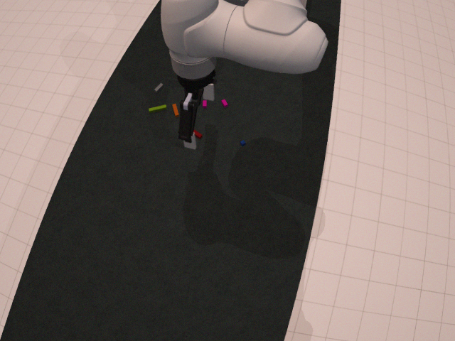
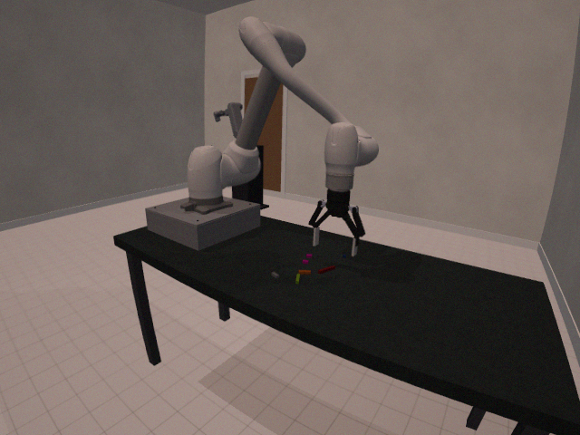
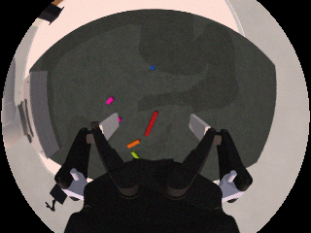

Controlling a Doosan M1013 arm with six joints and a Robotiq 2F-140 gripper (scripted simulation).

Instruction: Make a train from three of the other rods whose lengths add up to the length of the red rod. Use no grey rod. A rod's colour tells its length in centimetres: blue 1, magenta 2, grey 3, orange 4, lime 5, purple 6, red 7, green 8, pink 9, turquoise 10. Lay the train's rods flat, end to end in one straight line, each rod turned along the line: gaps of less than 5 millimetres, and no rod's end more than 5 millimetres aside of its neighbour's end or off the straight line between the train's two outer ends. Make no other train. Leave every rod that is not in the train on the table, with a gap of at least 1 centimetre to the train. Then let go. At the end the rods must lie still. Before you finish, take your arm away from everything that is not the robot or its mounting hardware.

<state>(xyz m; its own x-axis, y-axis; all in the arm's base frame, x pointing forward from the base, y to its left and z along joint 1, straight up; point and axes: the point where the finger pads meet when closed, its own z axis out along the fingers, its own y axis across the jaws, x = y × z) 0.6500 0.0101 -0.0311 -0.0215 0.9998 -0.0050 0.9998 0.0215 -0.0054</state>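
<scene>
Now: hand 110 mm to the right of the blue rod, 70 mm above it and 10 mm past it. Also, from my hand: red rod (70 mm below, 30 mm to the right, 10 mm behind); lime rod (150 mm to the right, 70 mm below, 50 mm behind); orange rod (90 mm to the right, 70 mm below, 60 mm behind).
</scene>
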